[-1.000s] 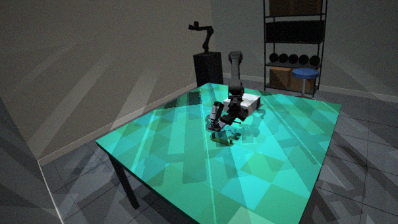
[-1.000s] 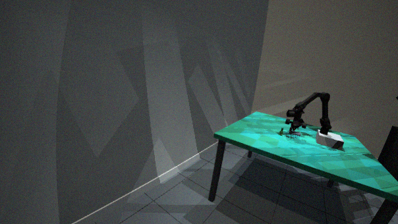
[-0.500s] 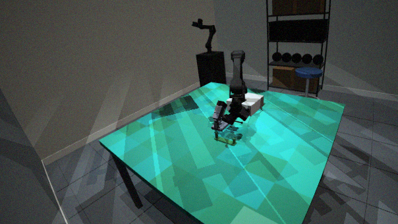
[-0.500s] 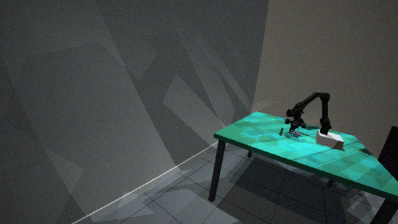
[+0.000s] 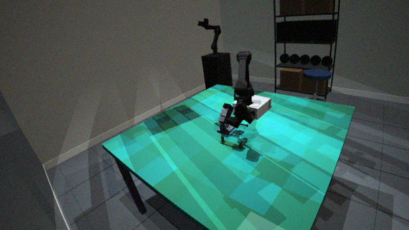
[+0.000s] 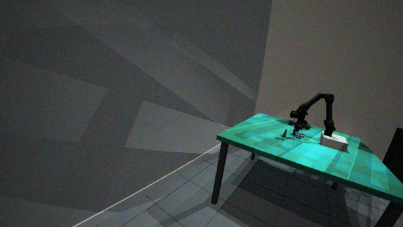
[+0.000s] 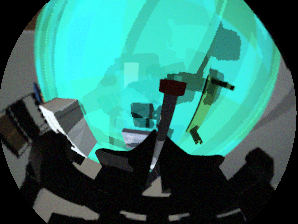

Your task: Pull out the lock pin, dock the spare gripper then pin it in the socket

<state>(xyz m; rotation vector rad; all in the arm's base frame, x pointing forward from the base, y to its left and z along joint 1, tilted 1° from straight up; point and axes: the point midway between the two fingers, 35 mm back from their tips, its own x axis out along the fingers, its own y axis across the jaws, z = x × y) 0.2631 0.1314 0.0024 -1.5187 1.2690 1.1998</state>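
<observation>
My gripper tip is 10 mm short of the grey mount and 90 mm to the left of it. From my gripper tip the other things lie so: spare gripper: 20 mm behind, 100 mm to the right, 60 mm above; then olive mount: 100 mm ahead, 40 mm to the left, 30 mm below.
</observation>
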